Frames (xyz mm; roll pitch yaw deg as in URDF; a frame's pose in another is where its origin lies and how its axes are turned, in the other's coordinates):
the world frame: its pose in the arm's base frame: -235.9 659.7 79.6 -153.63 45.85 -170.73
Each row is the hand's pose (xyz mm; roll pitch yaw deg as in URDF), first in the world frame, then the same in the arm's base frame.
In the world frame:
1: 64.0 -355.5 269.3 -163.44 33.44 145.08
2: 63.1 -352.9 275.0 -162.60 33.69 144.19
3: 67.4 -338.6 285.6 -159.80 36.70 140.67
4: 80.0 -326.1 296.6 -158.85 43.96 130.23
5: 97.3 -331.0 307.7 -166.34 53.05 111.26
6: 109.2 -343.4 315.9 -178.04 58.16 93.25
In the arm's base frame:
1: -150.3 229.8 -24.4 -49.56 -43.40 77.07
2: -145.2 230.4 -28.1 -48.72 -42.82 77.79
3: -138.2 239.7 -42.2 -47.42 -41.36 83.04
4: -137.0 246.3 -62.0 -47.55 -36.64 95.50
5: -141.9 236.1 -79.8 -49.35 -28.80 111.35
6: -146.4 220.4 -89.7 -50.84 -22.87 122.10

